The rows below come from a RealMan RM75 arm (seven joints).
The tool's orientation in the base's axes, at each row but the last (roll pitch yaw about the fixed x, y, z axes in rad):
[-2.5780 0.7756 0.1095]
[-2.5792 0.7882 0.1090]
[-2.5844 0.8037 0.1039]
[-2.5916 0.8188 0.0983]
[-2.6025 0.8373 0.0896]
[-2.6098 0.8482 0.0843]
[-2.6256 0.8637 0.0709]
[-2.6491 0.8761 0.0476]
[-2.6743 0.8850 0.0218]
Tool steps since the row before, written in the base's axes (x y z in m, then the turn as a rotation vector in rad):
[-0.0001 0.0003 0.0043 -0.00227 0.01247 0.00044]
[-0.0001 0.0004 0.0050 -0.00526 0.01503 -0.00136]
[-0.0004 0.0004 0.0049 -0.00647 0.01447 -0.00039]
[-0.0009 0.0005 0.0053 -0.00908 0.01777 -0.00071]
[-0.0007 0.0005 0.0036 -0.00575 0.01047 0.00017]
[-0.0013 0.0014 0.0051 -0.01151 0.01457 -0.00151]
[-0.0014 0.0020 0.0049 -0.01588 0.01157 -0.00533]
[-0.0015 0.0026 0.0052 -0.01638 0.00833 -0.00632]
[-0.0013 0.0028 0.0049 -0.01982 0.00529 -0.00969]
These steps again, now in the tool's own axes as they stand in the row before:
[-0.0031 -0.0019 -0.0024 -0.00095 -0.01052 0.00702]
[-0.0036 -0.0022 -0.0027 -0.00157 -0.01125 0.01124]
[-0.0038 -0.0020 -0.0024 -0.00314 -0.01076 0.01121]
[-0.0044 -0.0021 -0.0023 -0.00446 -0.01280 0.01466]
[-0.0031 -0.0015 -0.0014 -0.00333 -0.00762 0.00857]
[-0.0046 -0.0026 -0.0014 -0.00564 -0.00895 0.01534]
[-0.0045 -0.0029 -0.0009 -0.00571 -0.00367 0.01919]
[-0.0049 -0.0034 -0.0007 -0.00536 -0.00031 0.01868]
[-0.0046 -0.0035 -0.0006 -0.00498 0.00452 0.02167]

